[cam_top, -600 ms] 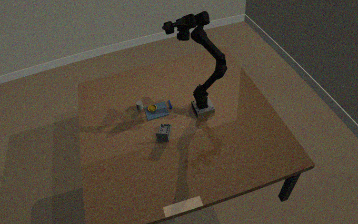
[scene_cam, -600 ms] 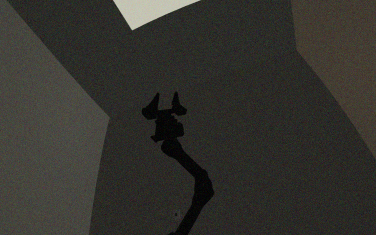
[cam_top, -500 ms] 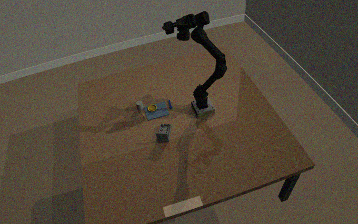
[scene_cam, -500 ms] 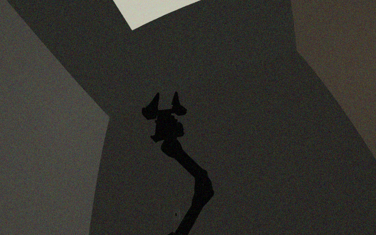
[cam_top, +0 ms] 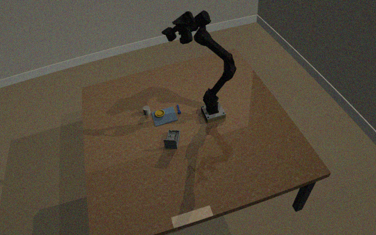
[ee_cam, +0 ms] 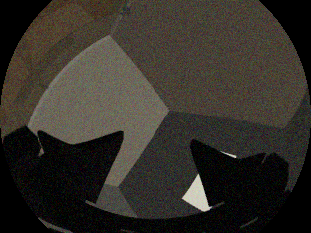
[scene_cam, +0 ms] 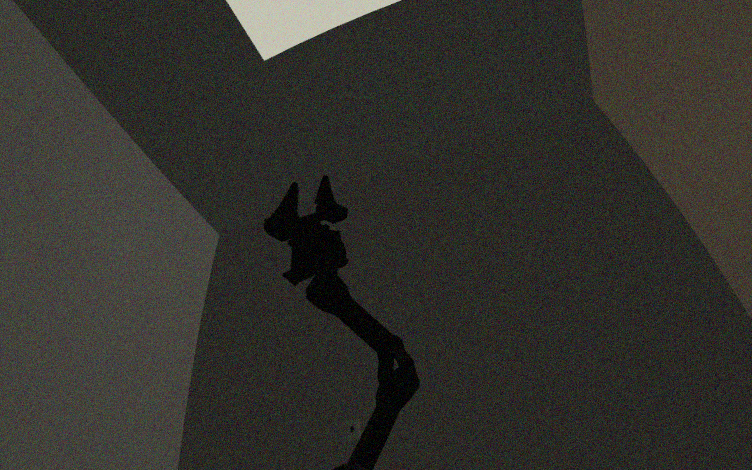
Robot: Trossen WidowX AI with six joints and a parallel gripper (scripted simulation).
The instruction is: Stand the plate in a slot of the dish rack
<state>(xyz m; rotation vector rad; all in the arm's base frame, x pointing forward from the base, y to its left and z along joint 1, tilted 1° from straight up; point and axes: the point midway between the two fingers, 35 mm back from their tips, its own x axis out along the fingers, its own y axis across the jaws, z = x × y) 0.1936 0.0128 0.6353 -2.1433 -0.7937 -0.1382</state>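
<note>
Now: gripper tip 67 cm above the yellow plate, 15 cm to the left of it and 11 cm short of it. Round my gripper tip: grey dish rack 66 cm below, 9 cm to the left, 9 cm ahead; then light blue mat 68 cm below, 13 cm to the right, 9 cm ahead; then blue spoon 68 cm below, 14 cm to the right, 2 cm behind.
</note>
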